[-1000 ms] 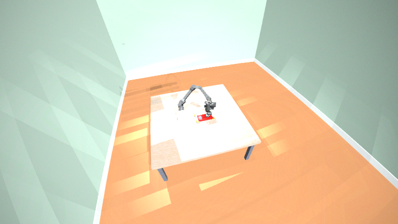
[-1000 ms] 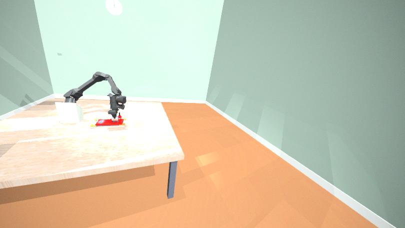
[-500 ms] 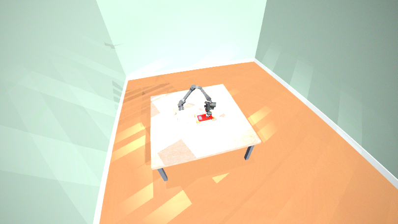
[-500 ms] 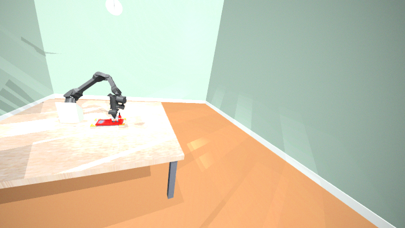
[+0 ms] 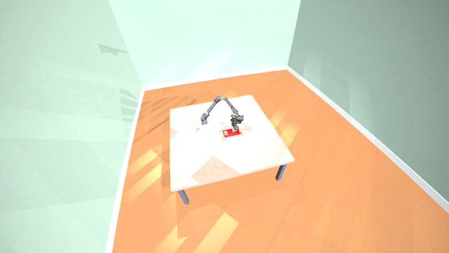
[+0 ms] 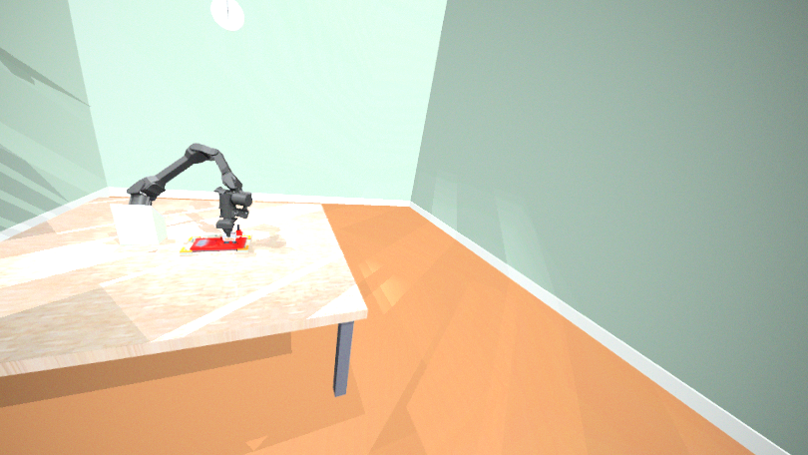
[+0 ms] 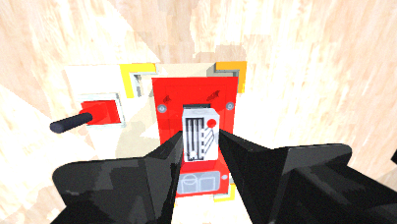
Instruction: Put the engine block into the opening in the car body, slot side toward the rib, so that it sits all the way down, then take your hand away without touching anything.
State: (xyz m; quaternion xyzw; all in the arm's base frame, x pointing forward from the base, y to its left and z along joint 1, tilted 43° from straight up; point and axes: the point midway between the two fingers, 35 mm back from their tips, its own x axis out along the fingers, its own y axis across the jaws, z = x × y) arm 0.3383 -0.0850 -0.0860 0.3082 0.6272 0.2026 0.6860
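Right now my gripper tip is 1 cm above the grey engine block. Round my gripper tip: pale base plate (5 cm below, 4 cm to the left, 4 cm behind).
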